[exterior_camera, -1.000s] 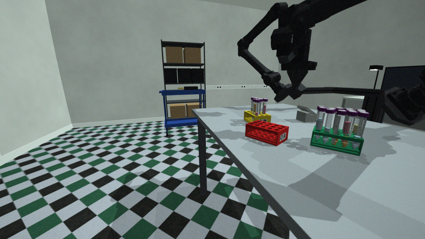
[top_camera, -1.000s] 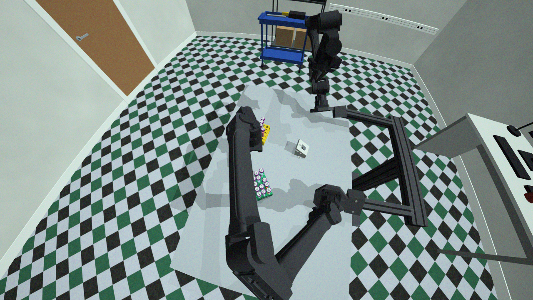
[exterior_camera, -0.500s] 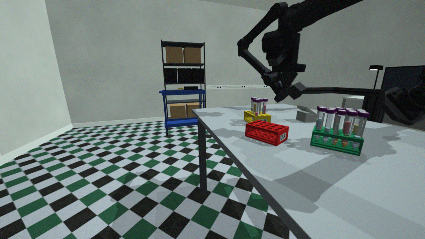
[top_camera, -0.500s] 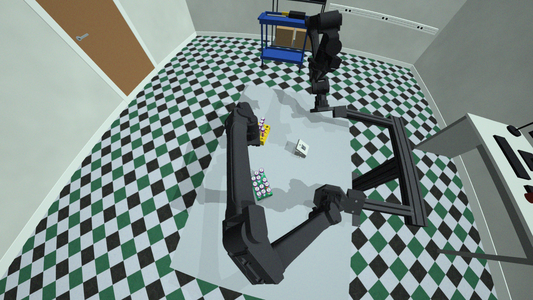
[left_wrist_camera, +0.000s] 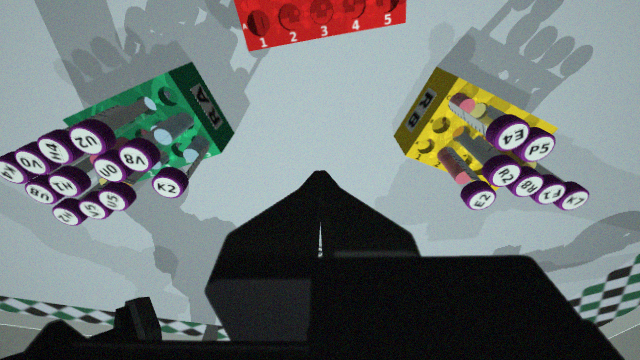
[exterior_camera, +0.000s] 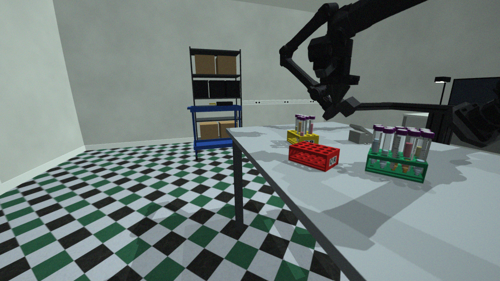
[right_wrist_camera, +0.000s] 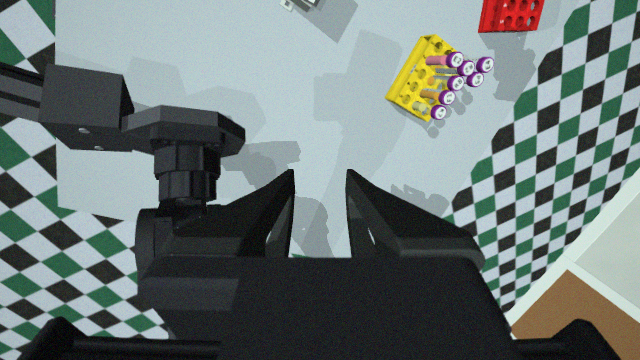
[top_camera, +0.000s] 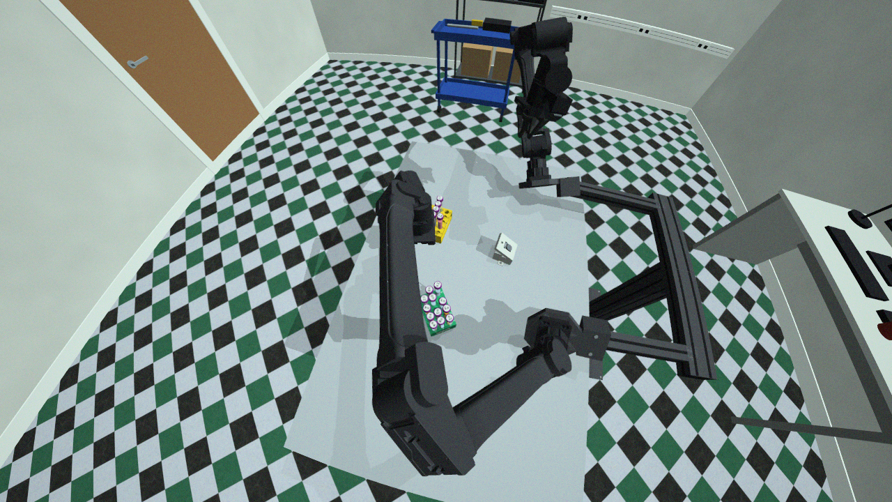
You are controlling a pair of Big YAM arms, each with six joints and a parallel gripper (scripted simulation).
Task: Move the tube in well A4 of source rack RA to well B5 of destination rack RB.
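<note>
My left gripper is now 28 cm past the grey done button box, 13 cm above it and 8 cm to the left of it. From my left hand the other things lie so: yellow rack RB: 17 cm to the right, 15 cm below, 1 cm behind; red rack: 15 cm below, 10 cm ahead, 2 cm to the left.
</note>
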